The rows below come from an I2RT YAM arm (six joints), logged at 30 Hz.
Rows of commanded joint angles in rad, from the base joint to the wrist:
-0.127, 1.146, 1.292, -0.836, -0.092, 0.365
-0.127, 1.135, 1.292, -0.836, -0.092, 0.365
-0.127, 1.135, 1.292, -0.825, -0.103, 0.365
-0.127, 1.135, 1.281, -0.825, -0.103, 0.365
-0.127, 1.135, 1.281, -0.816, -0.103, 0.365
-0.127, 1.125, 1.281, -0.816, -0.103, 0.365
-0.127, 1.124, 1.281, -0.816, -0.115, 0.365
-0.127, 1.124, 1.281, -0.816, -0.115, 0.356
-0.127, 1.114, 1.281, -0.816, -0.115, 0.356
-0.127, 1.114, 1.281, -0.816, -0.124, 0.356
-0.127, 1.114, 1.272, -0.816, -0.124, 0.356
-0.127, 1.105, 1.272, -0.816, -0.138, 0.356
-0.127, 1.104, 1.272, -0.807, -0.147, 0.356
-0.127, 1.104, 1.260, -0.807, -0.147, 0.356
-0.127, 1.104, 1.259, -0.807, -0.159, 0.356
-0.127, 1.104, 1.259, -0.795, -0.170, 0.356
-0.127, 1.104, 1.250, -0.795, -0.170, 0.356
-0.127, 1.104, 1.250, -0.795, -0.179, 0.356
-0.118, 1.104, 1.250, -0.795, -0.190, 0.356
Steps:
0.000, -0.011, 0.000, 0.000, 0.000, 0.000
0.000, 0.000, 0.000, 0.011, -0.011, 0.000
0.000, 0.000, -0.011, 0.000, 0.000, 0.000
0.000, 0.000, 0.000, 0.009, 0.000, 0.000
0.000, -0.010, 0.000, 0.000, 0.000, 0.000
0.000, -0.001, 0.000, 0.000, -0.012, 0.000
0.000, 0.000, 0.000, 0.000, 0.000, -0.009
0.000, -0.010, 0.000, 0.000, 0.000, 0.000
0.000, 0.000, 0.000, 0.000, -0.009, 0.000
0.000, 0.000, -0.009, 0.000, 0.000, 0.000
0.000, -0.009, 0.000, 0.000, -0.014, 0.000
0.000, -0.001, 0.000, 0.009, -0.009, 0.000
0.000, 0.000, -0.012, 0.000, 0.000, 0.000
0.000, 0.000, -0.001, 0.000, -0.012, 0.000
0.000, 0.000, 0.000, 0.012, -0.011, 0.000
0.000, 0.000, -0.009, 0.000, 0.000, 0.000
0.000, 0.000, 0.000, 0.000, -0.009, 0.000
0.009, 0.000, 0.000, 0.000, -0.011, 0.000

